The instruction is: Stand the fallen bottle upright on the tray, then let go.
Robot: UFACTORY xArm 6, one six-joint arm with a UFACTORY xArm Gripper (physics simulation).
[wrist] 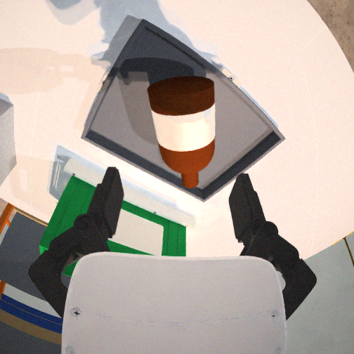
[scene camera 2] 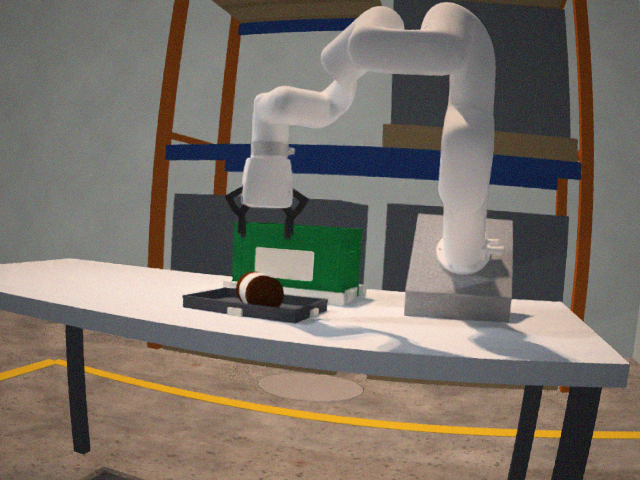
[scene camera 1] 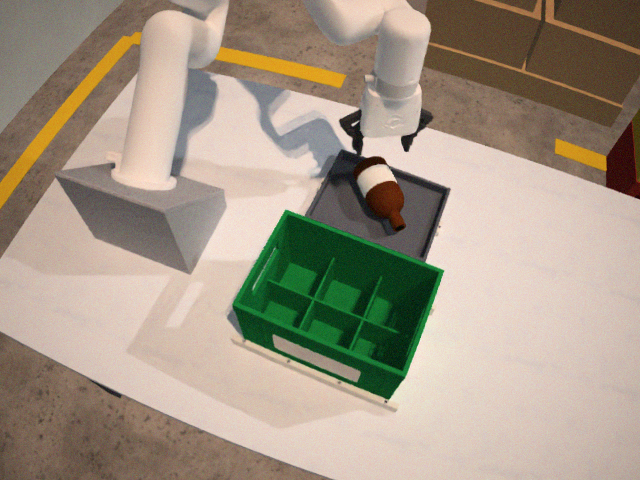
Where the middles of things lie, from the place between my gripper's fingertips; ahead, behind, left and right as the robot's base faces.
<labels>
Now: hand 11 cm above the brown bottle (scene camera 1: 377, 183), 2 cm to the left of it and 2 cm short of it. The rest, counted from my hand: pale strip (scene camera 1: 367, 396) 41 cm to the right, 14 cm below.
</labels>
